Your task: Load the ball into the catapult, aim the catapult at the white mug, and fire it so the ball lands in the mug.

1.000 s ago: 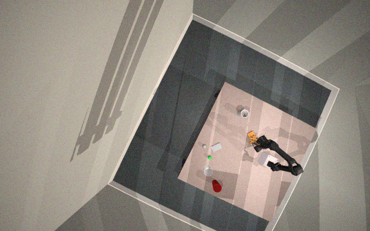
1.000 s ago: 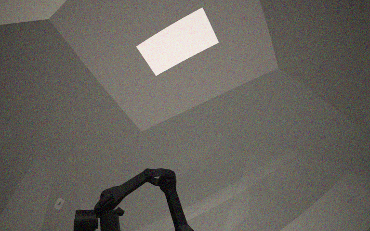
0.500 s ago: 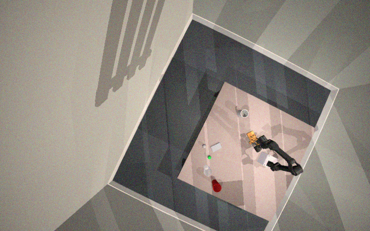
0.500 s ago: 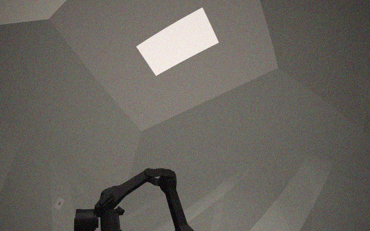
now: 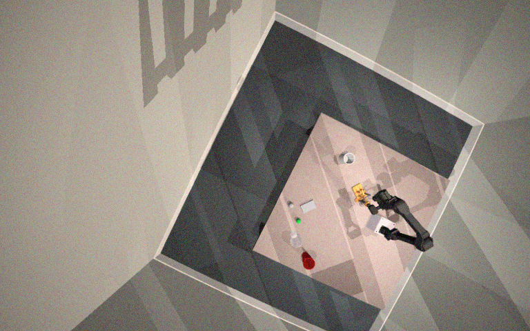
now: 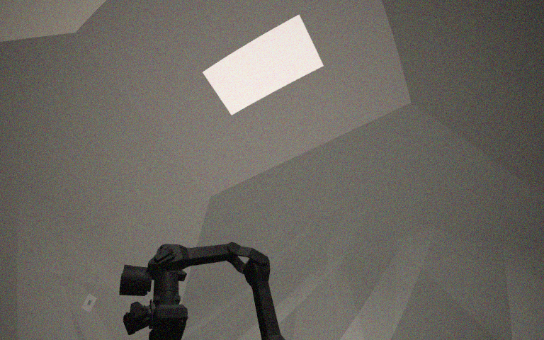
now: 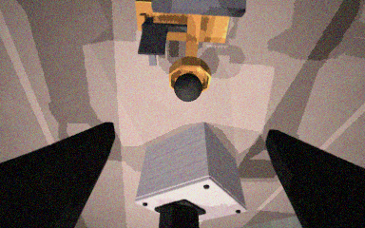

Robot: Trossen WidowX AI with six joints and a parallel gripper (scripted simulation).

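Right now the dark ball is 110 mm below my gripper tip, 30 mm behind it and 20 mm to the left of it. From my gripper tip the other things lie so: orange wooden catapult: 120 mm below, 30 mm ahead, 10 mm to the right; catapult frame: 90 mm below, 40 mm to the right, 40 mm ahead; white mug: 300 mm ahead, 250 mm to the right, 140 mm below.
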